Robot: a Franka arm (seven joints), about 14 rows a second.
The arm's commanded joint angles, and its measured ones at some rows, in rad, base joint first. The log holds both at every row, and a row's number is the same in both.
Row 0, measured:
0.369 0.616 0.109 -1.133 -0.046 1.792 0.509
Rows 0 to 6, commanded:
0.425 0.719 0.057 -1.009 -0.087 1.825 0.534
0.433 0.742 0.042 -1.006 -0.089 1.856 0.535
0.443 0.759 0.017 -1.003 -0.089 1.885 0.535
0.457 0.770 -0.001 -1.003 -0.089 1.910 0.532
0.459 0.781 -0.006 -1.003 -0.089 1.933 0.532
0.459 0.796 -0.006 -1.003 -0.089 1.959 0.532
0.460 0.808 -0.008 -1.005 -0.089 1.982 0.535
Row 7, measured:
0.438 0.771 0.016 -1.058 -0.072 1.955 0.510
